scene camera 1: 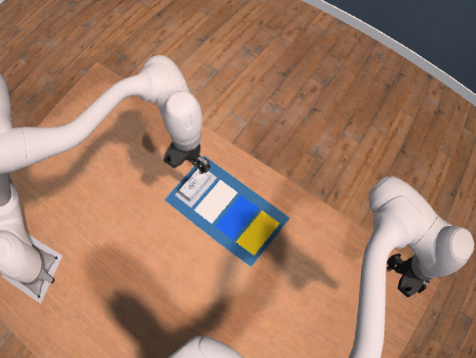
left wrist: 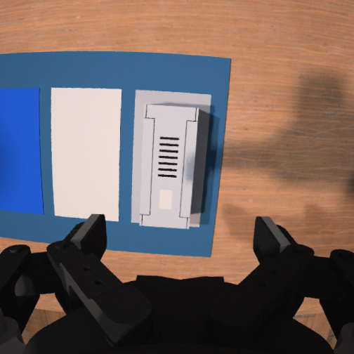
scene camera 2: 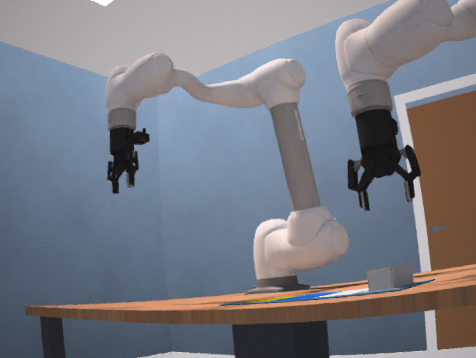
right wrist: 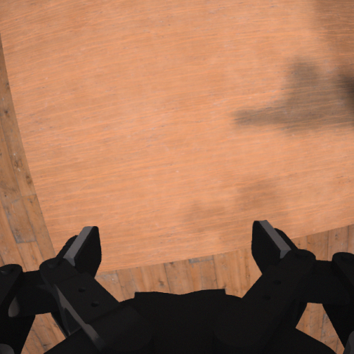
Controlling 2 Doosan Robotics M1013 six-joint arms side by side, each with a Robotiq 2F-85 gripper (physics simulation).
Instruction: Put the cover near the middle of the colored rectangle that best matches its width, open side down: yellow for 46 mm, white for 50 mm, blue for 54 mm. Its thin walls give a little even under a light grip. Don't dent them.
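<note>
The light grey cover [scene camera 1: 195, 186] [scene camera 2: 390, 278] [left wrist: 165, 155] lies on the pale grey rectangle [left wrist: 172, 96], its slotted, closed face up. It is long and narrow. The white rectangle [scene camera 1: 216, 201] [left wrist: 86, 155] is beside it, then the blue rectangle [scene camera 1: 237, 217] [left wrist: 17, 160] and the yellow rectangle [scene camera 1: 258, 233]. My left gripper [scene camera 1: 202, 165] [scene camera 2: 387, 204] [left wrist: 179, 230] is open and empty, well above the cover. In the left wrist view the cover lies ahead of the fingertips, slightly left of their middle. My right gripper [scene camera 2: 123, 189] [right wrist: 176, 239] is open and empty, high above the table's far end.
The rectangles are on a dark blue mat [scene camera 1: 250, 259] [left wrist: 90, 67] on the wooden table [scene camera 1: 165, 250] [scene camera 2: 150, 312] [right wrist: 125, 125]. The right arm's base [scene camera 2: 280, 282] stands on the table behind the mat in scene camera 2. A table edge shows beneath the right gripper.
</note>
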